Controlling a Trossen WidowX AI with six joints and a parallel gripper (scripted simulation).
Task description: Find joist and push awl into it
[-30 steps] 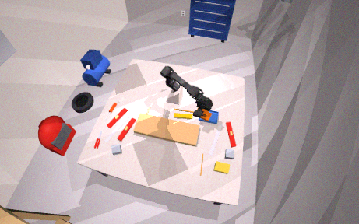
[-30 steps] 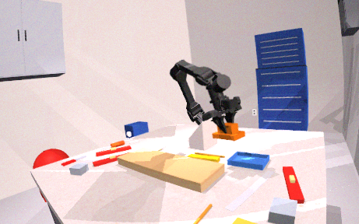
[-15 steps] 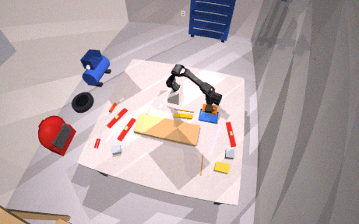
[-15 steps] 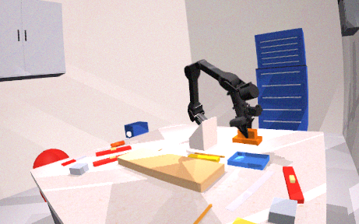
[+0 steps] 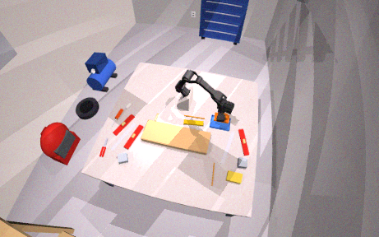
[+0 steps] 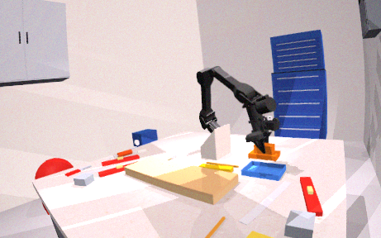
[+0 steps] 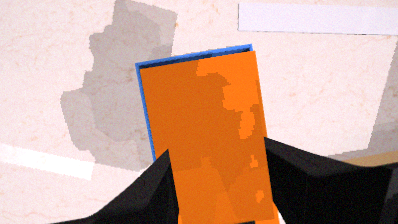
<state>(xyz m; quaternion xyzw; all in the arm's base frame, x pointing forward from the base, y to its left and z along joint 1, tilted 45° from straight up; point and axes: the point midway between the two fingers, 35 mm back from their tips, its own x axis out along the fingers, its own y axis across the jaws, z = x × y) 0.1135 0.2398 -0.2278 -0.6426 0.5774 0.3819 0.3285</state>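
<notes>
The blue tray is 10 mm to the right of my gripper tip and 80 mm below it. The rest, counted from my gripper tip: yellow block (420 mm ahead, 200 mm to the left, 80 mm below); orange stud finder (20 mm to the right, 20 mm above); yellow bar (70 mm ahead, 220 mm to the right, 90 mm below).
</notes>
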